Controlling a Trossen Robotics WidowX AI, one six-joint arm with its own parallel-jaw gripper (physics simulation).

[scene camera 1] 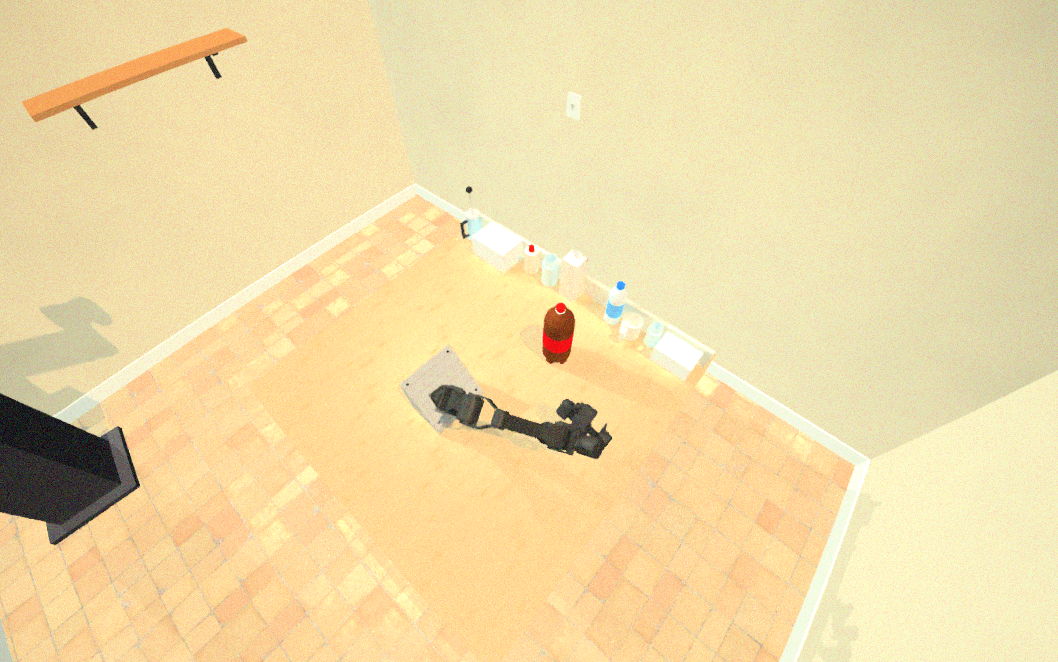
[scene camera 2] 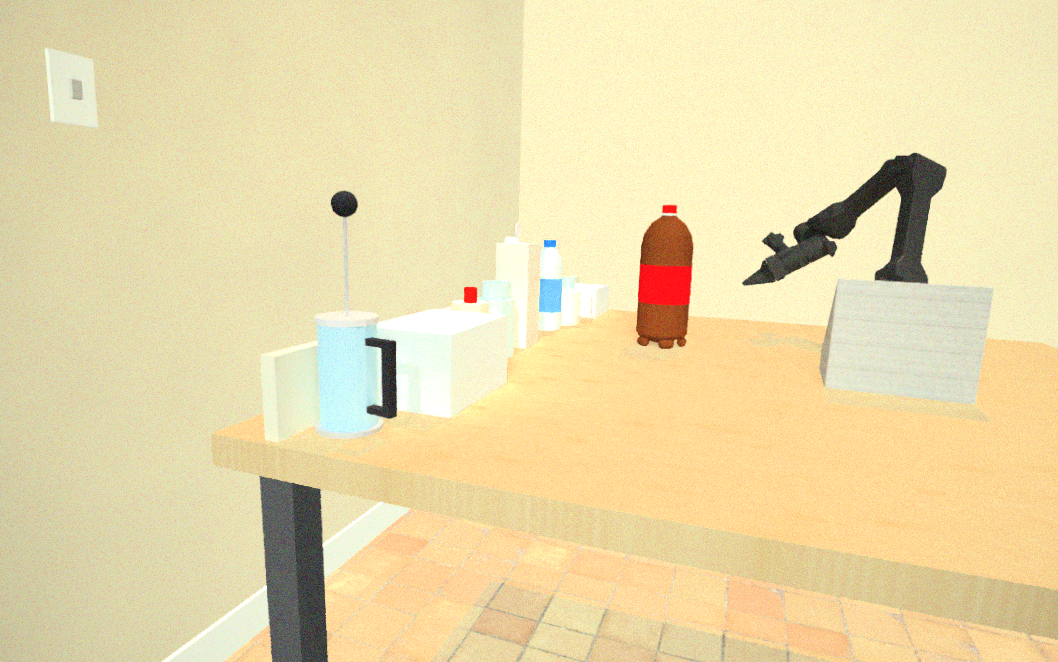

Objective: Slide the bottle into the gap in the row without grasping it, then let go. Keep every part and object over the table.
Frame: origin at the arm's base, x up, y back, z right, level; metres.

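Seen in the pictures: gripper, fingertip midpoint: (scene camera 2: 743, 284); arm's base at its link origin: (scene camera 1: 441, 396) (scene camera 2: 911, 331).
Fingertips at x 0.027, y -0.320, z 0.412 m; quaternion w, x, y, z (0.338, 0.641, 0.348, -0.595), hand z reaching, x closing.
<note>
Offsets run from my fingertips to a thing's top centre. "spot": to the spot under its first point.
The large brown bottle {dx +0.180, dy -0.132, dz -0.296 m} (scene camera 1: 557, 323) (scene camera 2: 664, 242) with a red label and red cap stands upright on the table, apart from the row. The row's gap lies between the tall white carton {dx +0.135, dy -0.400, dz -0.468 m} (scene camera 1: 573, 277) (scene camera 2: 514, 292) and the clear bottle with a blue cap and label {spot: dx +0.014, dy -0.395, dz -0.241 m} (scene camera 1: 615, 304) (scene camera 2: 550, 288). The brown bottle stands out in front of that gap. My gripper (scene camera 1: 603, 441) (scene camera 2: 750, 279) is open and empty. It is above the table, clear of the brown bottle, and on the side of it away from the row. The fingers overlap in scene camera 2.
The row also holds a white box {dx -0.010, dy -0.328, dz -0.862 m} (scene camera 1: 498, 245) (scene camera 2: 448, 355), a red-capped bottle {dx +0.020, dy -0.380, dz -0.692 m} (scene camera 1: 531, 259), a pale jar {dx +0.022, dy -0.388, dz -0.585 m} (scene camera 1: 550, 270), a white tub {dx -0.034, dy -0.402, dz -0.159 m} (scene camera 1: 631, 326) and another white box {dx -0.040, dy -0.437, dz +0.044 m} (scene camera 1: 676, 355). A French press {dx +0.164, dy -0.321, dz -1.046 m} (scene camera 1: 473, 224) (scene camera 2: 347, 374) stands at its end. The grey base block (scene camera 1: 436, 374) (scene camera 2: 905, 339) carries my arm.
</note>
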